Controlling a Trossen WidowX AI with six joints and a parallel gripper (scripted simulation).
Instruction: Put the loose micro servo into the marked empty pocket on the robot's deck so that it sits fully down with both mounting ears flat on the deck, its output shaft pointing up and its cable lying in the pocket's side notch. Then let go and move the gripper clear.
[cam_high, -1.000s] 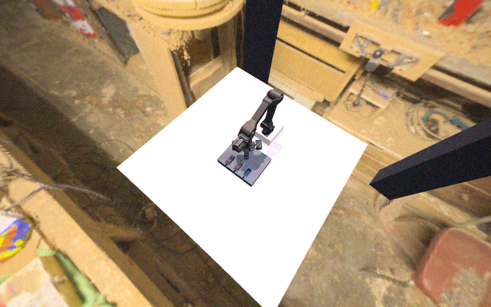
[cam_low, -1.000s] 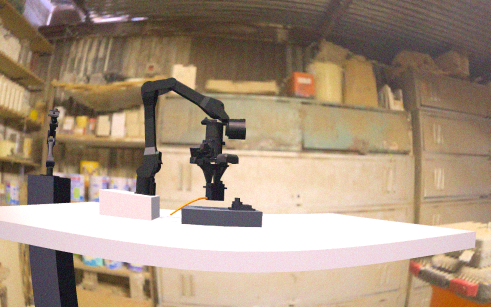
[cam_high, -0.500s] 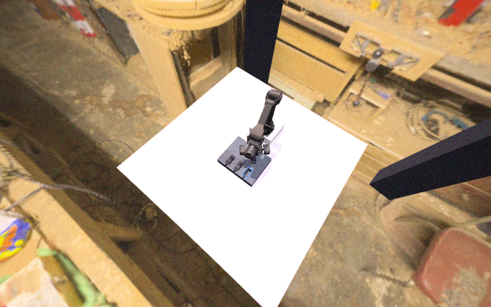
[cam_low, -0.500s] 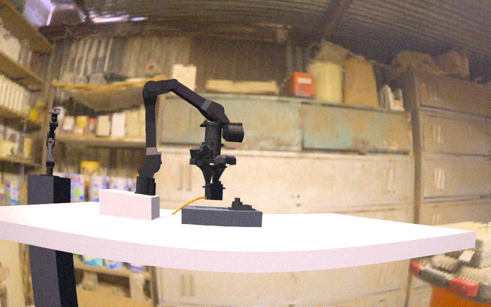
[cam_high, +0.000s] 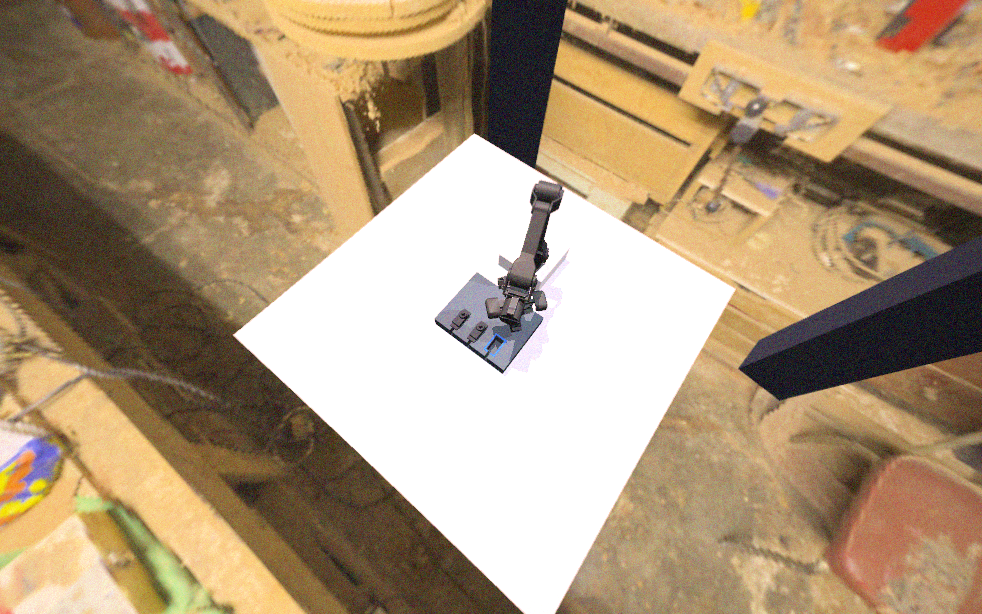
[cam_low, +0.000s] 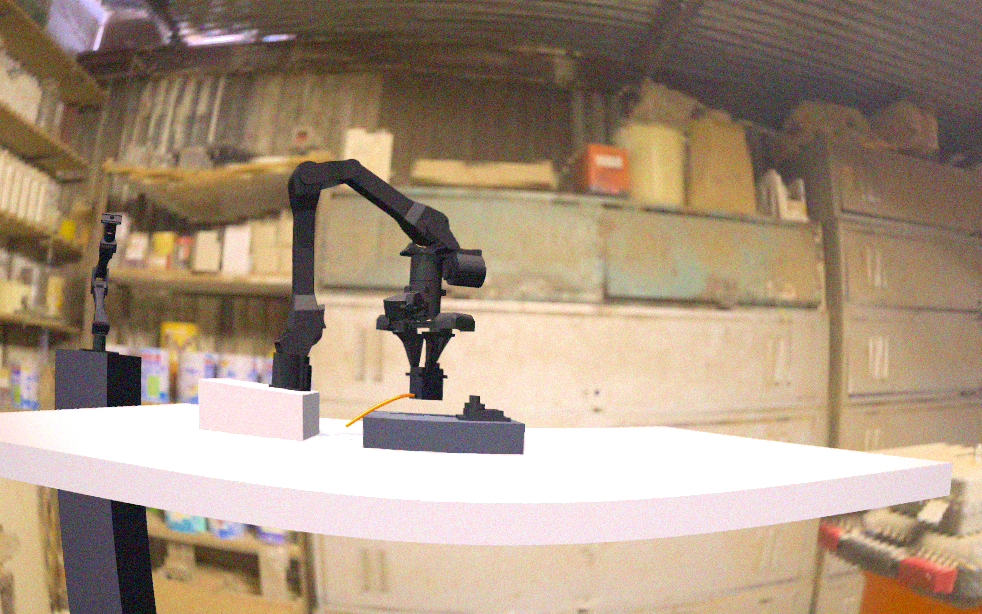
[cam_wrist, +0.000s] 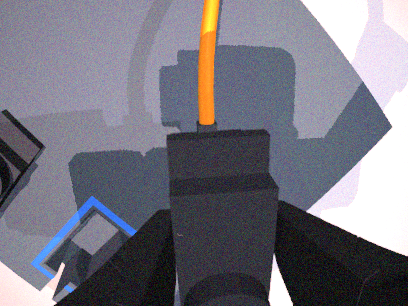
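The grey deck lies 8 cm to the right of my gripper tip and 10 cm below it.
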